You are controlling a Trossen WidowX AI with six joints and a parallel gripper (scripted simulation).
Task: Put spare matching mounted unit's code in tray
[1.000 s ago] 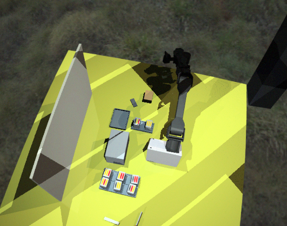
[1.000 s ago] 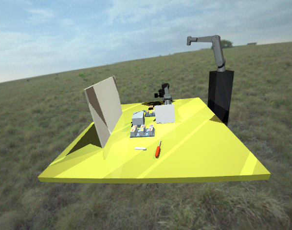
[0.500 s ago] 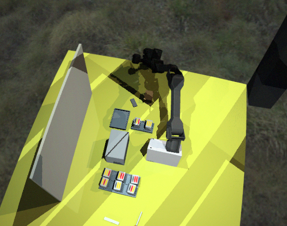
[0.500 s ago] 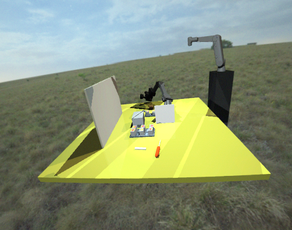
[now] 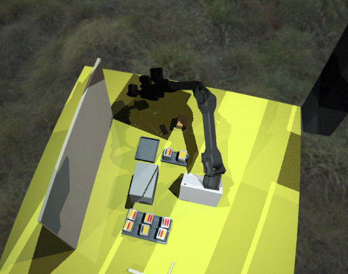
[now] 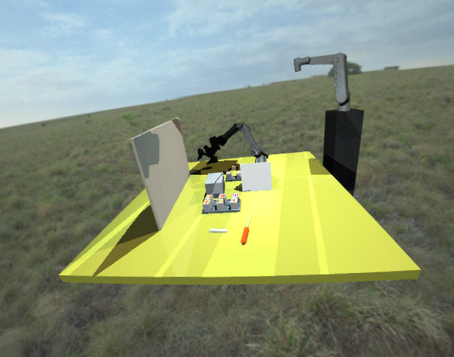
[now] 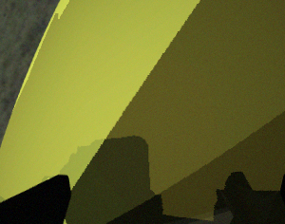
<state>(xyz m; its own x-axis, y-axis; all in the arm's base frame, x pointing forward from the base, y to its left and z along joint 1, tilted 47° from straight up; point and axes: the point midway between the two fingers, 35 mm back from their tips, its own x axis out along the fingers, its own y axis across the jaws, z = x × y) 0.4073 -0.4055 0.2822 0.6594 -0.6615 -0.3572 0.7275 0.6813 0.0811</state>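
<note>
Now: the dark spare 64 cm to the left of my gripper tip, 20 cm behind it and 1 cm below it. Round my gripper tip: flat grey-blue tray (28 cm to the left, 12 cm behind, 5 cm below); small brown block (27 cm behind, 10 cm to the left, 4 cm below); small rack (31 cm to the left, 27 cm behind, 4 cm below).
</note>
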